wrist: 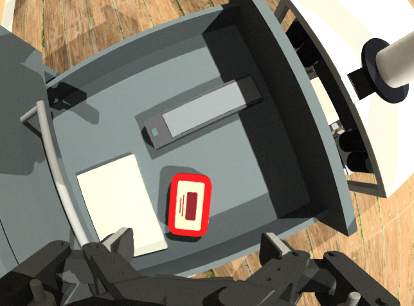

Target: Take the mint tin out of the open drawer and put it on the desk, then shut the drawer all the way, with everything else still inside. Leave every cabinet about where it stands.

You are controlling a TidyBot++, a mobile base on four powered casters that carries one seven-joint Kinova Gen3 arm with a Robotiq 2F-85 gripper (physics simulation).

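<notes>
The mint tin (pixel 190 205), red with a cream label, lies flat on the floor of the open grey drawer (pixel 315 112), close to one side wall. My gripper (pixel 196 245) is open and empty, its fingers wide apart above the drawer. The tin shows just beyond the gap between the fingertips, nearer the left finger in the view. A cream notepad or block (pixel 117 200) lies left of the tin, partly behind the left finger. A dark grey stapler-like object with a light top panel (pixel 205 112) lies in the drawer beyond the tin. The desk does not show clearly.
The cabinet (pixel 20 100) stands at the left, with a bar handle (pixel 57 175) on its front, beside the drawer's inner end. The robot's white base (pixel 370 30) is at the upper right, close to the drawer front. Wooden floor (pixel 100 25) shows around the drawer.
</notes>
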